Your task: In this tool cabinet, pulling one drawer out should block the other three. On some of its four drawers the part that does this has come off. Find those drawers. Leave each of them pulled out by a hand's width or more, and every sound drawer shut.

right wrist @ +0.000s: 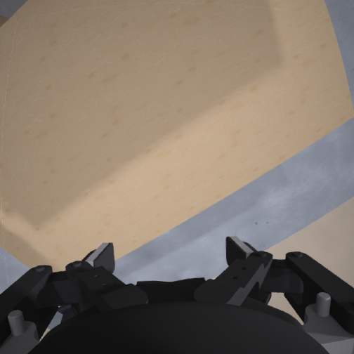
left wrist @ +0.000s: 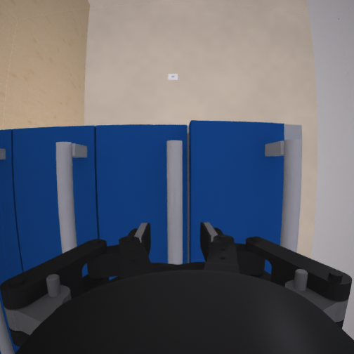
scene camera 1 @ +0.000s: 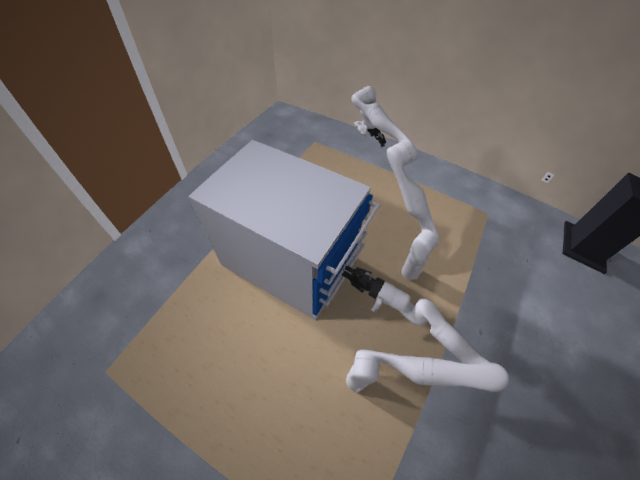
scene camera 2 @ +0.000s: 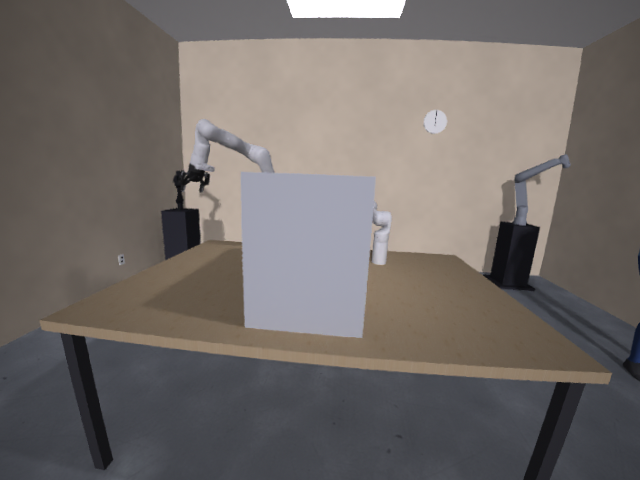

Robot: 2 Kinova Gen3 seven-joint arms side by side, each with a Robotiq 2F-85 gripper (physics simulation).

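The grey cabinet (scene camera 1: 279, 196) (scene camera 2: 307, 253) stands on the table, its back to scene camera 2. In the left wrist view its blue drawer fronts stand side by side: top drawer (left wrist: 235, 175) at right, second (left wrist: 132, 175), third (left wrist: 35, 185), part of the lowest (left wrist: 5, 200) at far left. The top front seems slightly proud; no drawer looks far out. My left gripper (scene camera 1: 347, 271) (left wrist: 175, 233) is open, fingers either side of the second drawer's handle (left wrist: 174, 190), apart from it. My right gripper (scene camera 1: 383, 142) (right wrist: 170, 252) is open and empty, raised beyond the cabinet.
The top drawer's handle (left wrist: 292, 190) is right of my left fingers, the third's handle (left wrist: 66, 195) left of them. The wooden table (scene camera 1: 232, 372) (scene camera 2: 439, 320) bears the cabinet and both arms. A black pedestal (scene camera 1: 602, 232) stands on the floor at the right in scene camera 1.
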